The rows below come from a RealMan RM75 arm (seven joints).
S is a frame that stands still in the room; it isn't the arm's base.
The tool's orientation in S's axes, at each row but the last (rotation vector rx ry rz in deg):
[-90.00 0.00 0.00]
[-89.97 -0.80 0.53]
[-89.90 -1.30 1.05]
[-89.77 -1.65 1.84]
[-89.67 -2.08 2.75]
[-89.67 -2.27 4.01]
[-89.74 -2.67 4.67]
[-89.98 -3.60 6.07]
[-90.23 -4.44 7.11]
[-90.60 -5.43 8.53]
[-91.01 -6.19 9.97]
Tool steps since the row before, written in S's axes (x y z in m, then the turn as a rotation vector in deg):
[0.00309 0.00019 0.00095 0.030 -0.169 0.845]
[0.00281 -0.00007 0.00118 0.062 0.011 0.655]
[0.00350 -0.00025 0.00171 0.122 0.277 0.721]
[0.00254 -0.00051 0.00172 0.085 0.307 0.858]
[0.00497 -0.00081 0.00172 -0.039 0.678 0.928]
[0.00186 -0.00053 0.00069 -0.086 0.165 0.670]
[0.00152 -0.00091 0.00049 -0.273 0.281 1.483]
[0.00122 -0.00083 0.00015 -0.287 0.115 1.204]
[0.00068 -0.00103 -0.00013 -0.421 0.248 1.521]
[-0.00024 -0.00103 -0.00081 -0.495 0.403 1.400]
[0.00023 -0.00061 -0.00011 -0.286 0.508 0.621]
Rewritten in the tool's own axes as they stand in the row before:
[0.00309 -0.00095 0.00019 0.030 -0.845 -0.169]
[0.00281 -0.00117 -0.00011 0.064 -0.655 0.010]
[0.00350 -0.00170 -0.00034 0.131 -0.720 0.275]
[0.00251 -0.00173 -0.00060 0.095 -0.857 0.307]
[0.00491 -0.00176 -0.00107 -0.009 -0.924 0.684]
[0.00180 -0.00073 -0.00065 -0.087 -0.667 0.174]
[0.00143 -0.00053 -0.00103 -0.282 -1.476 0.309]
[0.00112 -0.00018 -0.00096 -0.306 -1.196 0.145]
[0.00055 0.00012 -0.00111 -0.431 -1.510 0.293]
[-0.00037 0.00083 -0.00097 -0.476 -1.389 0.459]
[0.00012 0.00012 -0.00064 -0.218 -0.622 0.539]

